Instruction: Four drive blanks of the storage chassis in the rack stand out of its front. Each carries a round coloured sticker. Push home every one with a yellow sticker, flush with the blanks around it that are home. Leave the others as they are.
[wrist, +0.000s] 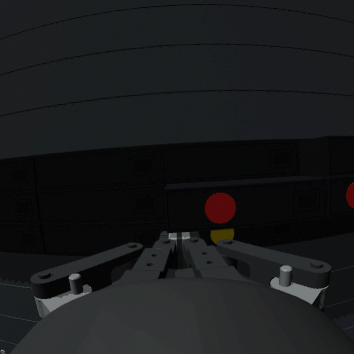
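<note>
A drive blank with a red sticker (220, 208) is in the middle row, right of centre; its top edge shows, so it stands out of the chassis front. Directly below it a blank with a yellow sticker (222, 235) shows in the bottom row; the upper part of the sticker is hidden by the red-stickered blank. Another red sticker (351, 195) is cut off at the right edge of the view. My gripper (179, 236) is shut and empty. Its tips are left of the yellow sticker and below the red one; whether they touch a blank I cannot tell.
Dark blanks without stickers (90, 205) lie to the left, in three rows. A blank in the top row (225, 162) is above the red-stickered one. Above the chassis is a dark panel surface (175, 115) with thin curved seams. The picture is very dark.
</note>
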